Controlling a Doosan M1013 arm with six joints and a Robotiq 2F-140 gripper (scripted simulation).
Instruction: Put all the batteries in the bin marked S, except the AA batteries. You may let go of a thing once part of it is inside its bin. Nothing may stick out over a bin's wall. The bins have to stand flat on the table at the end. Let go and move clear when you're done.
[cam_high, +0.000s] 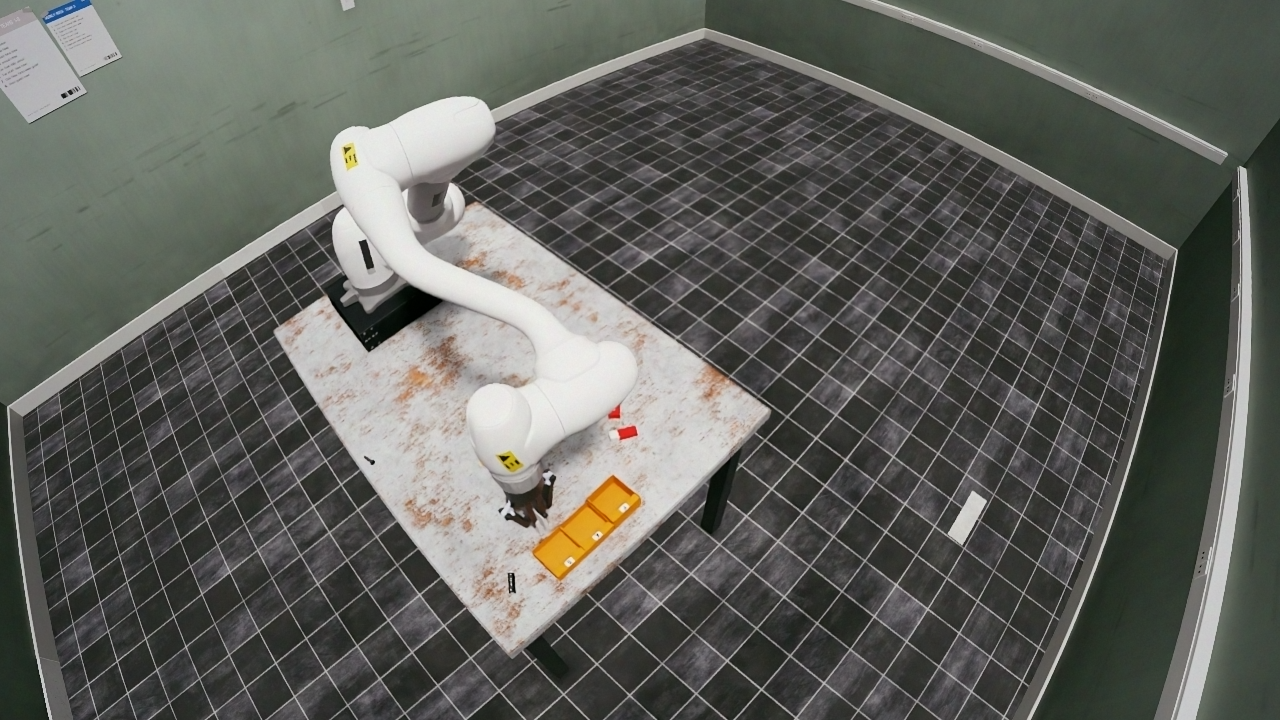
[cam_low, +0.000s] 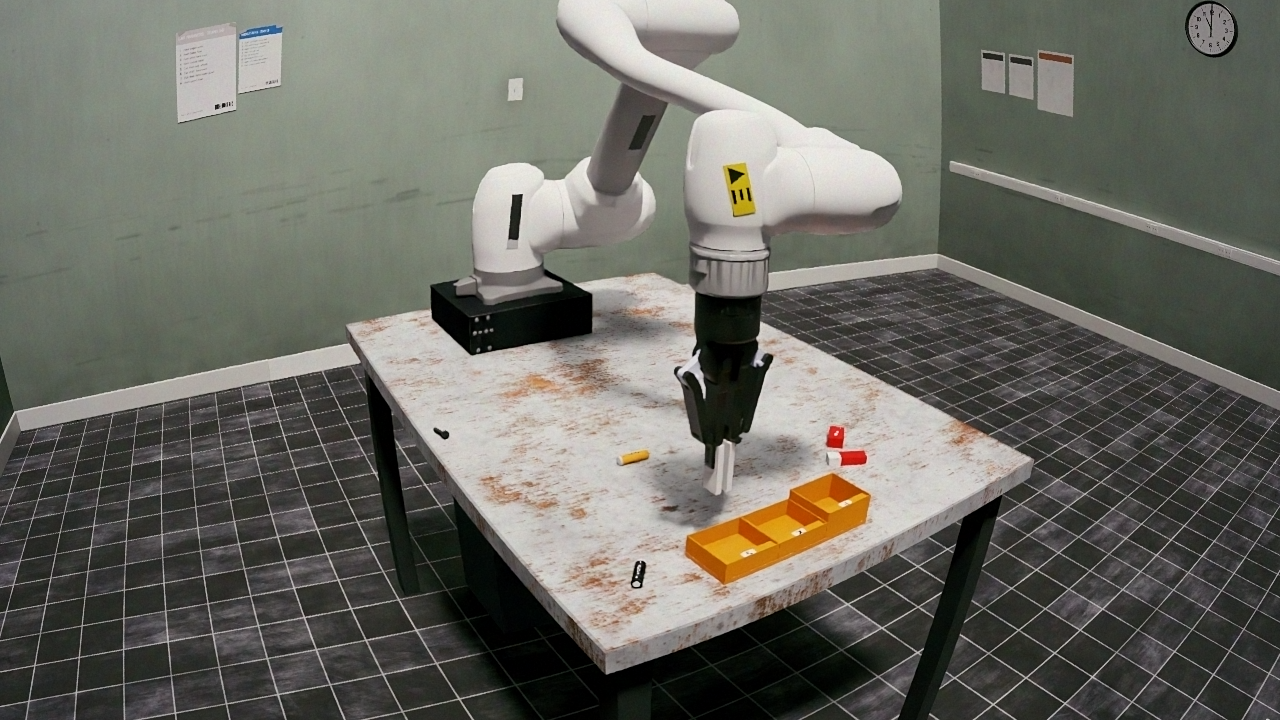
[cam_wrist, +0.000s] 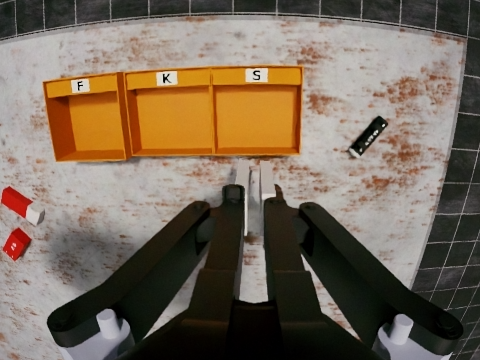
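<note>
Right now the joined orange bins is 5 cm ahead of my hand, 8 cm to the left of it and 10 cm below it. The rest, counted from my hand: red cylinder 7 cm behind, 31 cm to the left, 11 cm below; red block battery 14 cm behind, 36 cm to the left, 11 cm below; black battery 2 cm ahead, 12 cm to the right, 11 cm below.
</note>
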